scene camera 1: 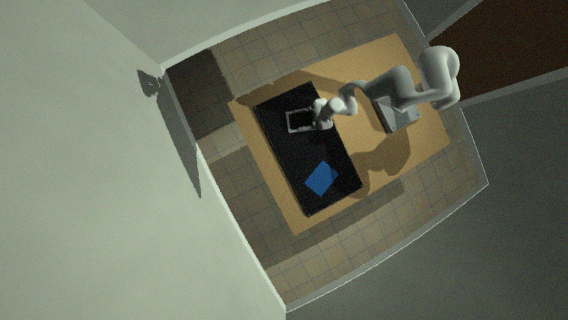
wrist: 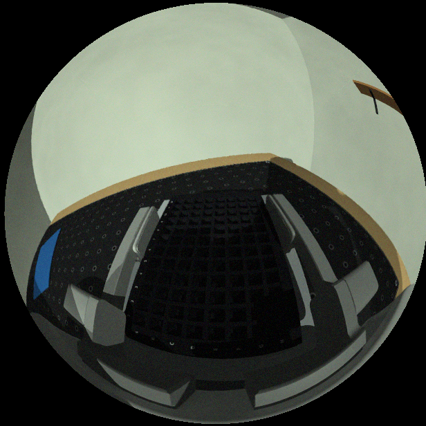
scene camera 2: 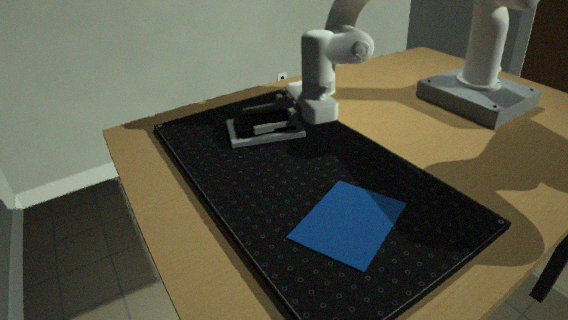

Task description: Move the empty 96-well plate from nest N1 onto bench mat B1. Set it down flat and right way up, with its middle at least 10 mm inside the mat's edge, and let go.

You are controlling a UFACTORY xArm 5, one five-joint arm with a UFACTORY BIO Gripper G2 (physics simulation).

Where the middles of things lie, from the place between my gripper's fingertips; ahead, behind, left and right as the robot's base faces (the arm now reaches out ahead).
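Blue bench mat B1 (scene camera 2: 349,224), from my hand: 350 mm to the left, 30 mm ahead, 30 mm below. Black 96-well plate (scene camera 2: 244,124), from my hand: 10 mm to the left, 30 mm behind, 10 mm below. Grey nest N1 (scene camera 2: 285,135), from my hand: 10 mm to the left, 30 mm behind, 20 mm below.
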